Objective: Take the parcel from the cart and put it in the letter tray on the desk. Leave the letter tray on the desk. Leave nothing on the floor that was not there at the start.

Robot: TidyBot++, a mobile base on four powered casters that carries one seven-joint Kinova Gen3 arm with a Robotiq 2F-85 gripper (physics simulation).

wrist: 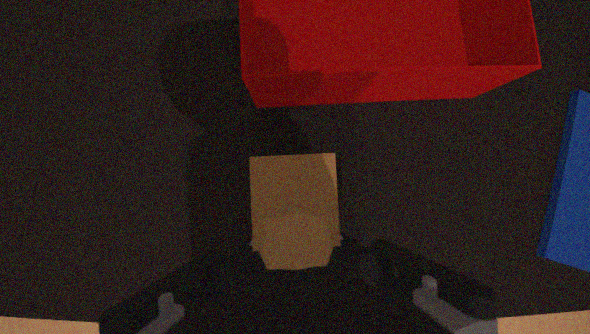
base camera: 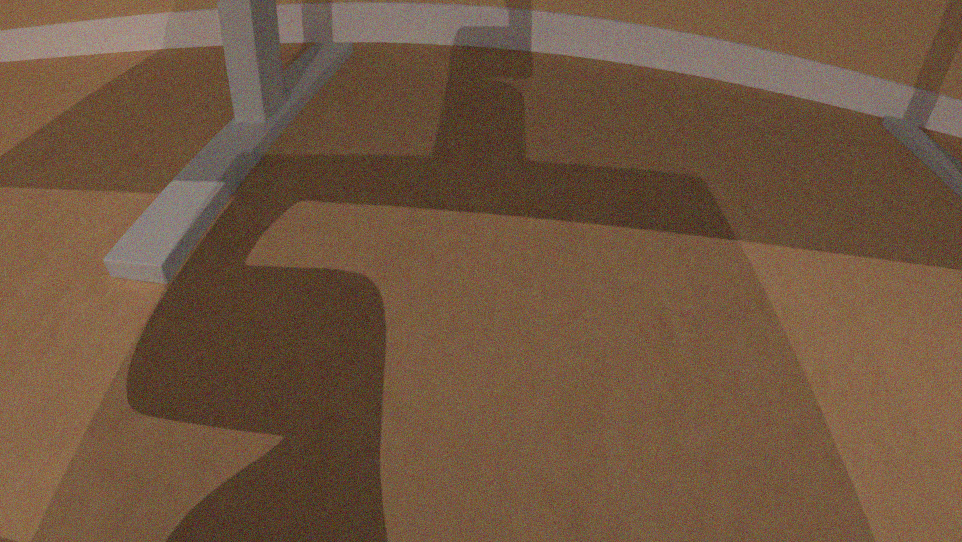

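The parcel, a tan box, shows in the middle of the wrist view. My gripper is shut on it, with a fingertip at each side of its lower part. The parcel's height over the dark desk top is hard to tell. The letter tray, red and open-topped, is at the top of the wrist view, above and a little right of the parcel in the picture. A dark gap shows between them. The tray's far part is cut off by the picture's edge. The cart does not show in either view.
A blue flat-sided block is at the right edge of the wrist view. In the base view, a grey desk leg with a long foot stands at the left and another foot at the far right. A pale strip crosses behind.
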